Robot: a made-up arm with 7 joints. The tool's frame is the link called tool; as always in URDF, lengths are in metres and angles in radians. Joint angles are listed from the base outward.
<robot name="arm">
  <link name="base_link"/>
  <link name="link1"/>
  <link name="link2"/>
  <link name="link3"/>
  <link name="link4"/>
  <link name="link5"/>
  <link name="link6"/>
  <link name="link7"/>
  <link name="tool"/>
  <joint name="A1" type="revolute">
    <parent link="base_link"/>
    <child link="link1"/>
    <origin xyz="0 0 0.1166"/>
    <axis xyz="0 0 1"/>
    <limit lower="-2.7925" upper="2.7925"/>
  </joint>
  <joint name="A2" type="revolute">
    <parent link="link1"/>
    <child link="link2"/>
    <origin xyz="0 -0.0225 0.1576" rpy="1.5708 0 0"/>
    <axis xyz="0 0 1"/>
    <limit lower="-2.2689" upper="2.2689"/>
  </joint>
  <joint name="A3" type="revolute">
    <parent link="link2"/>
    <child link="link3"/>
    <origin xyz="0 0.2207 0.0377" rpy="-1.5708 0 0"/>
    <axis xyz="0 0 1"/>
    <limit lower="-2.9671" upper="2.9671"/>
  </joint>
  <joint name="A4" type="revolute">
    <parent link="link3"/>
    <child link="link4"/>
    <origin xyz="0.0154 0.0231 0.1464" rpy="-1.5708 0 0"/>
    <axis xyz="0 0 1"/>
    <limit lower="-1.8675" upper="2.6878"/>
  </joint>
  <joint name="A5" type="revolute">
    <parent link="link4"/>
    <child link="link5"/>
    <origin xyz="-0.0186 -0.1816 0.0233" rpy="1.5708 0 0"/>
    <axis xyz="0 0 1"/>
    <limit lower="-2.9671" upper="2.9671"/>
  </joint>
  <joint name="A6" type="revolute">
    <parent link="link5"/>
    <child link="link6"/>
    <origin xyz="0 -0.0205 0.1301" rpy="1.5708 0 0"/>
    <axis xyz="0 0 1"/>
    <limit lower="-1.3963" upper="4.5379"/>
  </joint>
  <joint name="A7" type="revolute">
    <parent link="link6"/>
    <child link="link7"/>
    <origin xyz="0.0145 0.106 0.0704" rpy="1.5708 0 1.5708"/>
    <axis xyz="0 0 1"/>
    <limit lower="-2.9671" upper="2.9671"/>
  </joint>
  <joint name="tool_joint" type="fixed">
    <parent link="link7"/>
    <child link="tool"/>
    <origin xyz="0 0 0"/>
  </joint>
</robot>
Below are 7 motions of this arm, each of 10 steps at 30 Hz.
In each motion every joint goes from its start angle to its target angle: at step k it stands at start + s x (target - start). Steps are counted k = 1, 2, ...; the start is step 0. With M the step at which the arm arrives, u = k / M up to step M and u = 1 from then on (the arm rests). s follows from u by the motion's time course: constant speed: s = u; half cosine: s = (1 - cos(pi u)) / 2; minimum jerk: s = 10 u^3 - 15 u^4 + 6 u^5.
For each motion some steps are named. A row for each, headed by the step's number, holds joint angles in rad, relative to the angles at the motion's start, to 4 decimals.
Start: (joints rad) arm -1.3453 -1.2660 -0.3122 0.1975 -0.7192 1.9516 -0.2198
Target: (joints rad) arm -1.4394 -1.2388 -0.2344 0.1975 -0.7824 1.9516 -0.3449
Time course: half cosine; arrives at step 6
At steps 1, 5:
1: -0.0063 0.0018 0.0052 0.0000 -0.0042 0.0000 -0.0084
5: -0.0878 0.0254 0.0726 0.0000 -0.0590 0.0000 -0.1167

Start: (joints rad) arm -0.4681 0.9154 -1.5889 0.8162 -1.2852 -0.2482 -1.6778
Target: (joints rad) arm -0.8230 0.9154 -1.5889 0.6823 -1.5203 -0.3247 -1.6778
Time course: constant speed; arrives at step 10
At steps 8, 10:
8: -0.2839 0.0000 0.0000 -0.1071 -0.1881 -0.0612 0.0000
10: -0.3549 0.0000 0.0000 -0.1339 -0.2351 -0.0765 0.0000

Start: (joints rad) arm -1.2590 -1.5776 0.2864 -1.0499 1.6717 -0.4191 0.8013
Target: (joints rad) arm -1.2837 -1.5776 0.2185 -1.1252 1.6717 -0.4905 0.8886
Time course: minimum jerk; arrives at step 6
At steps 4, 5, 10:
4: -0.0195 0.0000 -0.0536 -0.0595 0.0000 -0.0564 0.0690
5: -0.0238 0.0000 -0.0655 -0.0726 0.0000 -0.0689 0.0842
10: -0.0247 0.0000 -0.0679 -0.0753 0.0000 -0.0714 0.0873

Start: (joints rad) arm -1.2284 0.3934 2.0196 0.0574 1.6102 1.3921 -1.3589
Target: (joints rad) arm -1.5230 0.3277 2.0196 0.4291 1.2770 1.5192 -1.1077
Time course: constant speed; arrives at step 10
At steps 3, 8, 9, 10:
3: -0.0884 -0.0197 0.0000 0.1115 -0.1000 0.0381 0.0754
8: -0.2357 -0.0526 0.0000 0.2974 -0.2666 0.1017 0.2010
9: -0.2651 -0.0591 0.0000 0.3345 -0.2999 0.1144 0.2261
10: -0.2946 -0.0657 0.0000 0.3717 -0.3332 0.1271 0.2512

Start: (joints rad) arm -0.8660 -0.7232 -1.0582 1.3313 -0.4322 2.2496 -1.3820
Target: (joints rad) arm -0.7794 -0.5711 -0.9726 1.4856 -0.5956 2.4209 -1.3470
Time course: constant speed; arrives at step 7
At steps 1, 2, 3, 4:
1: 0.0124 0.0217 0.0122 0.0220 -0.0233 0.0245 0.0050
2: 0.0247 0.0435 0.0245 0.0441 -0.0467 0.0489 0.0100
3: 0.0371 0.0652 0.0367 0.0661 -0.0700 0.0734 0.0150
4: 0.0495 0.0869 0.0489 0.0882 -0.0934 0.0979 0.0200

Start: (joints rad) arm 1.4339 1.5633 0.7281 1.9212 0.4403 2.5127 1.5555
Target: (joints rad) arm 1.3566 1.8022 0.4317 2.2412 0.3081 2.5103 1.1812
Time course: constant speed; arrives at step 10
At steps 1, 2, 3, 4, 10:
1: -0.0077 0.0239 -0.0296 0.0320 -0.0132 -0.0002 -0.0374
2: -0.0155 0.0478 -0.0593 0.0640 -0.0264 -0.0005 -0.0749
3: -0.0232 0.0717 -0.0889 0.0960 -0.0397 -0.0007 -0.1123
4: -0.0309 0.0956 -0.1186 0.1280 -0.0529 -0.0010 -0.1497
10: -0.0773 0.2389 -0.2964 0.3200 -0.1322 -0.0024 -0.3743

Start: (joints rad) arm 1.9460 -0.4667 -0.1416 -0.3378 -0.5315 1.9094 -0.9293
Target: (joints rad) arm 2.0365 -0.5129 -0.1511 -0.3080 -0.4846 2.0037 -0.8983
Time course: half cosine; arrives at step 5
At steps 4, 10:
4: 0.0819 -0.0418 -0.0086 0.0270 0.0424 0.0853 0.0280
10: 0.0905 -0.0462 -0.0095 0.0298 0.0469 0.0943 0.0310

